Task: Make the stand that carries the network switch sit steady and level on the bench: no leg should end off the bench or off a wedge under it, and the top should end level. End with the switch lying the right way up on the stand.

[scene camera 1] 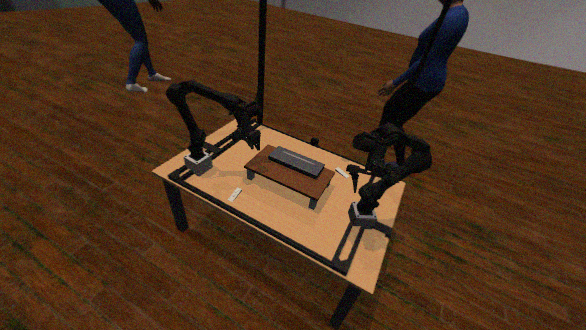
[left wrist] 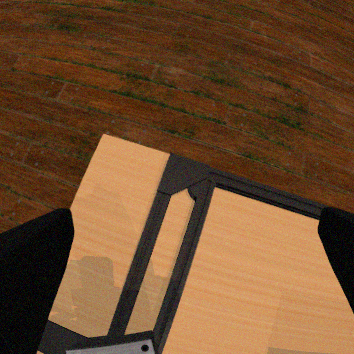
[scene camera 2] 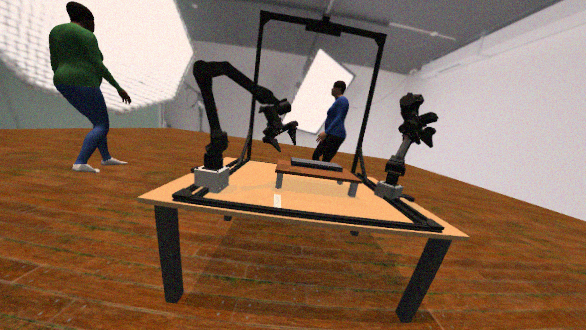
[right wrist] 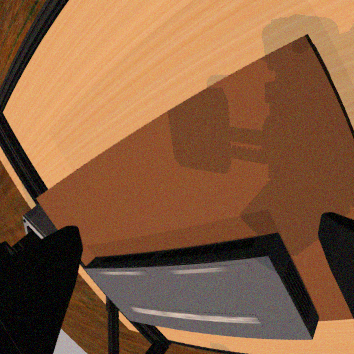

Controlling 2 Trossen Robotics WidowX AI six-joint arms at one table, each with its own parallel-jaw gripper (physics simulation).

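Frame: origin at the left arm's base, x back, y right, z up, level; millimetres.
Seen in the pictures: left gripper, fingertip midpoint: (scene camera 1: 366, 195) (left wrist: 201, 222) (scene camera 2: 425, 145); right gripper, fingertip midpoint: (scene camera 1: 255, 149) (scene camera 2: 287, 148) (right wrist: 202, 233); left arm's base at its link origin: (scene camera 1: 364, 209) (scene camera 2: 390, 183); right arm's base at its link origin: (scene camera 1: 197, 155) (scene camera 2: 213, 167).
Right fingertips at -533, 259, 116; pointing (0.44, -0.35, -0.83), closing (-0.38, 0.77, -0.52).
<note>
Pixels of each thing's top centre, then the offset from my right fingertips to it, as dx, dy, dz. Level surfaces: height alone.
- grey switch at its top centre: (right wrist: 171, 303) (scene camera 1: 296, 159) (scene camera 2: 315, 162) +216, +27, -70
- pale wedge at its top centre: (scene camera 2: 277, 199) (scene camera 1: 234, 193) -92, -133, -185
- wooden bench at its surface level: dz -197
The stand (scene camera 1: 280, 172) (scene camera 2: 300, 170) (right wrist: 125, 200) has a brown top and grey legs on the bench; a slight tilt cannot be judged, and its far left leg is hidden. The grey switch (scene camera 1: 296, 161) (scene camera 2: 316, 164) (right wrist: 200, 295) lies flat on the stand, toward its far long edge in scene camera 1. One pale wedge (scene camera 1: 235, 194) (scene camera 2: 277, 201) lies in front of the stand, another wedge (scene camera 1: 342, 172) beyond its right end, both apart from it. My right gripper (scene camera 1: 255, 148) (scene camera 2: 287, 147) (right wrist: 202, 233) is open above the stand's left end. My left gripper (scene camera 2: 433, 130) (left wrist: 201, 222) is open and empty, right of the stand.
The wooden bench (scene camera 1: 295, 227) (scene camera 2: 240, 200) (left wrist: 260, 250) has a black rail (scene camera 1: 270, 231) (scene camera 2: 310, 218) along its near side. A black overhead frame (scene camera 2: 256, 60) rises from the far side. Two people stand beyond the bench.
</note>
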